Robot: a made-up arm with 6 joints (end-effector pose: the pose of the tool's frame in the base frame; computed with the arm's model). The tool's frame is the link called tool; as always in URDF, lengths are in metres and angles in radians. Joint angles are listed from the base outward.
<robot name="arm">
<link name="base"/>
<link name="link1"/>
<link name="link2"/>
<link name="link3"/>
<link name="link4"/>
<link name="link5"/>
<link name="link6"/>
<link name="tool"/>
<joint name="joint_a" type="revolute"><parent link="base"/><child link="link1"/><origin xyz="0 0 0.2" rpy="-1.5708 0 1.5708"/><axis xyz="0 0 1"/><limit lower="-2.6" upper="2.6"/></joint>
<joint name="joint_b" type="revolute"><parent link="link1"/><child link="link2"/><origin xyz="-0.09 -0.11 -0.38" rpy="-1.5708 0 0"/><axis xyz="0 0 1"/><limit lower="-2.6" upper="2.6"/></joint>
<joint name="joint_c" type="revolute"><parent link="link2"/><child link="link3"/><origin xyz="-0.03 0.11 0.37" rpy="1.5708 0 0"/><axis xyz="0 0 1"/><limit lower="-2.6" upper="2.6"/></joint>
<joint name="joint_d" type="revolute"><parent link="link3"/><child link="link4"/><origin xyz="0.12 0.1 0.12" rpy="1.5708 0 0"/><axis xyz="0 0 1"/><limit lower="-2.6" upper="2.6"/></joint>
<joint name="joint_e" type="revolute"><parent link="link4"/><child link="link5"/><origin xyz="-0.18 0.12 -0.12" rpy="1.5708 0 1.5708"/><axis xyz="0 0 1"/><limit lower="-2.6" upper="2.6"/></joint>
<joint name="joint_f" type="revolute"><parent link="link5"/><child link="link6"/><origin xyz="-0.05 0.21 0.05" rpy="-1.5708 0 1.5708"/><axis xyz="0 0 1"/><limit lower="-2.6" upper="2.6"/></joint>
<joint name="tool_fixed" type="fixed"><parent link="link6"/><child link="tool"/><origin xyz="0.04 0.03 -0.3" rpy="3.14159 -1.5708 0"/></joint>
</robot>
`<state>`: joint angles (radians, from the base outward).
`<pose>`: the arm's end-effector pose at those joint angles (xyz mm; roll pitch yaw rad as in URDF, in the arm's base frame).
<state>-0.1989 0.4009 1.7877 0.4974 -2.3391 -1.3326</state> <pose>85.1 -564.9 -27.5 -2.4452 -0.3614 1.8529</pose>
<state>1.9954 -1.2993 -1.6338 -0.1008 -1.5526 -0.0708</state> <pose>-145.8 -60.8 621.8 -0.5927 -0.2574 0.0455</pose>
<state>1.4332 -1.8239 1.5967 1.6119 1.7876 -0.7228</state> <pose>420.5 -561.8 89.6 1.0065 0.2180 0.2828</pose>
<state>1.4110 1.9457 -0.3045 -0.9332 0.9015 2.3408</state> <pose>547.8 -127.7 109.4 -2.5828 -0.1097 -1.9403</pose>
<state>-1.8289 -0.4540 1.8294 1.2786 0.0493 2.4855</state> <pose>393.6 16.4 108.1 2.0728 -0.1010 1.1716</pose>
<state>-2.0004 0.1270 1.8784 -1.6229 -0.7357 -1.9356</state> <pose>259.7 883.2 60.3 -2.0845 -0.6116 -1.4838</pose>
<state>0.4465 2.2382 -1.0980 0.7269 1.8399 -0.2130</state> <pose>292.7 -357.6 192.8 0.3191 0.4086 -0.6440</pose>
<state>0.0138 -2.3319 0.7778 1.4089 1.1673 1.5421</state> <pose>235.4 -23.3 -31.1 -1.3155 1.1977 0.9098</pose>
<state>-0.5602 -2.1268 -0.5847 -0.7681 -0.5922 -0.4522</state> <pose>327.1 -449.1 -304.4 0.2051 -0.6628 1.1036</pose>
